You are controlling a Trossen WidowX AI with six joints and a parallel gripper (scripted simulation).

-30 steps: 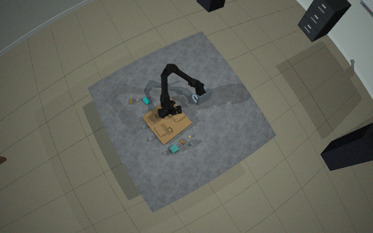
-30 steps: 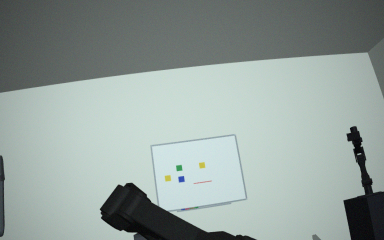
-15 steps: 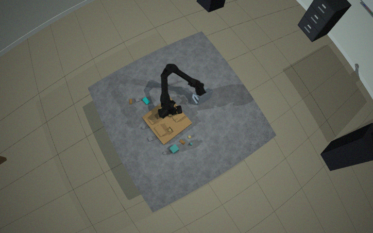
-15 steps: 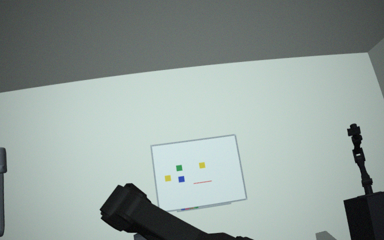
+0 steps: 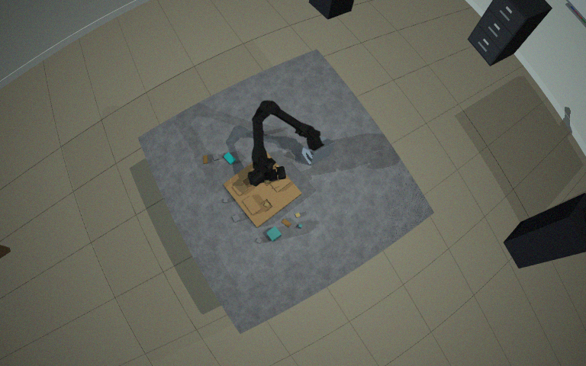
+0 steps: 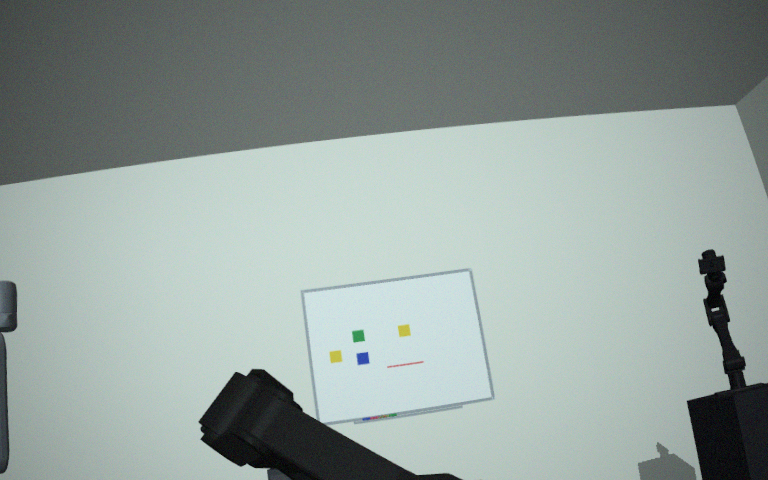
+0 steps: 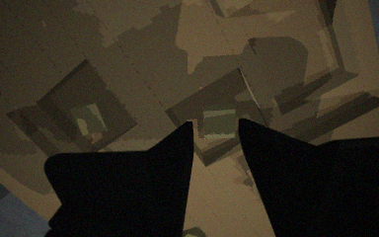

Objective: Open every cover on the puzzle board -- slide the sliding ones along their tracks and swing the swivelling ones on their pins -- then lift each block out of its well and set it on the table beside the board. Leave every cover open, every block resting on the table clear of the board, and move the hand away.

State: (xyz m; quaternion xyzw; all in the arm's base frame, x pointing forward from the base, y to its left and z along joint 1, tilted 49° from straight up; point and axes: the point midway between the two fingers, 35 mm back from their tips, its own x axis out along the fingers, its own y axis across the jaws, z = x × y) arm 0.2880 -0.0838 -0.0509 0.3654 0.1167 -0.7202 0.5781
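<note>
The tan puzzle board lies 5 cm ahead of my gripper tip. Round my gripper tip: tiny teal cube (30 cm to the left, 1 cm below, 1 cm behind); then purple block (26 cm to the right, 11 cm behind); then orange block (24 cm to the left, 4 cm ahead, 2 cm below).
</note>
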